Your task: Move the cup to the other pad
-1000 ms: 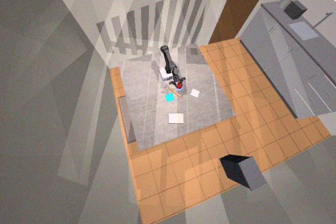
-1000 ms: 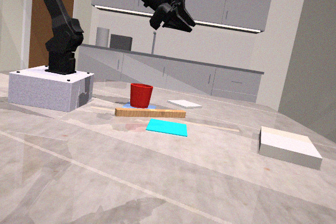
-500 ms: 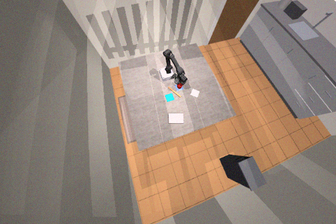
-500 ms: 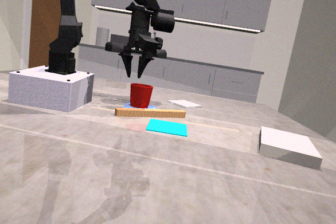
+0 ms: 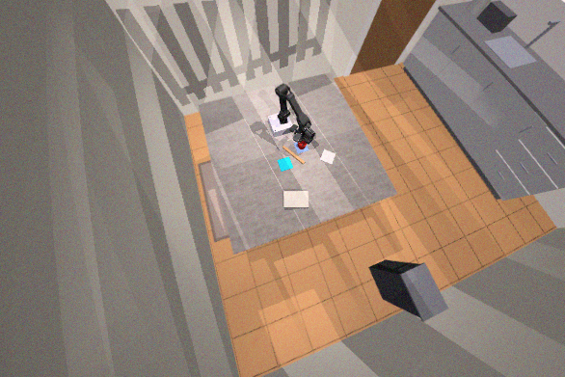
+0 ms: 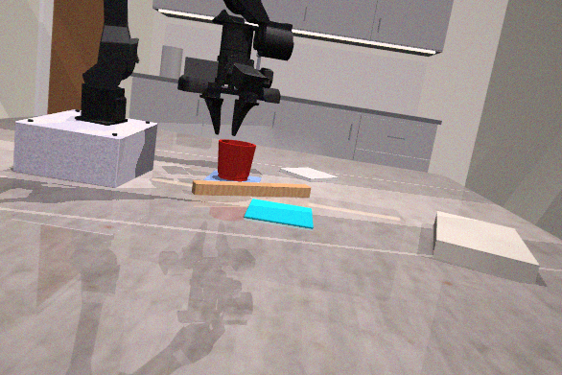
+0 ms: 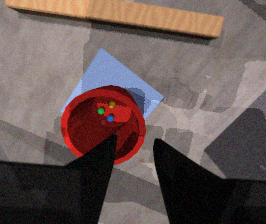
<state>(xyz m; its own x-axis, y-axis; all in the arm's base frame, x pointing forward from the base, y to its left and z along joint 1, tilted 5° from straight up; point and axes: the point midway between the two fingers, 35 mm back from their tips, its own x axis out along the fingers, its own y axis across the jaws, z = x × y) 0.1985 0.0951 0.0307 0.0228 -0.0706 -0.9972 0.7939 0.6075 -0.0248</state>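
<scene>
My gripper tip is now 2 cm short of the red cup, 2 cm to the right of it and 5 cm above it. From my gripper tip the other things lie so: wooden bar: 9 cm ahead, 7 cm to the right, 9 cm below; light blue pad: 2 cm ahead, 1 cm to the left, 10 cm below; cyan pad: 15 cm ahead, 15 cm to the right, 10 cm below.
</scene>
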